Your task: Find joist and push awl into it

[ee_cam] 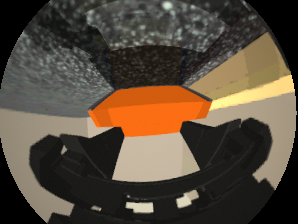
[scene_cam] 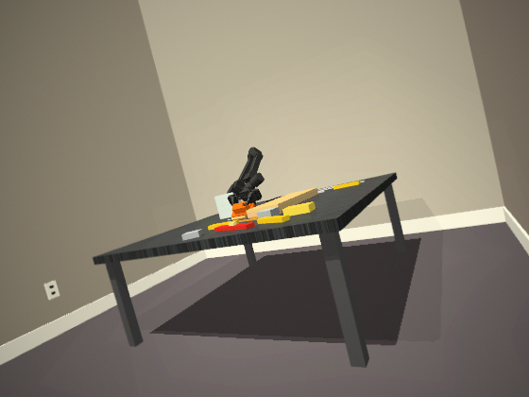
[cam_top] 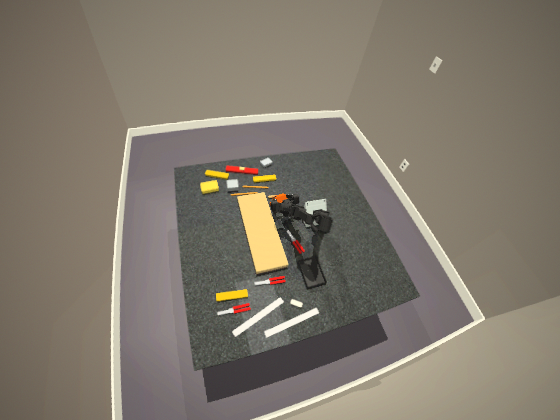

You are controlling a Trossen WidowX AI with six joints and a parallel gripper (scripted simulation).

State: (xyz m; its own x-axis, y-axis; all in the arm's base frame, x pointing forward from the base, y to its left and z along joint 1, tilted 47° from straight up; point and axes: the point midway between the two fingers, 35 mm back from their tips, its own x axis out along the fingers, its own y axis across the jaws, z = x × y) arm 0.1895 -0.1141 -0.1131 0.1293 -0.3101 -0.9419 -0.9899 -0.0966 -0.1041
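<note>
Now: gripper tip 1 cm short of the orange stud finder and 1 cm above it. From my gripper tip the other things lie so: awl 5 cm to the right, 5 cm below, 2 cm behind; grey block 27 cm ahead, 19 cm to the right, 4 cm below; red level 33 cm to the right, 18 cm ahead, 5 cm below.
</note>
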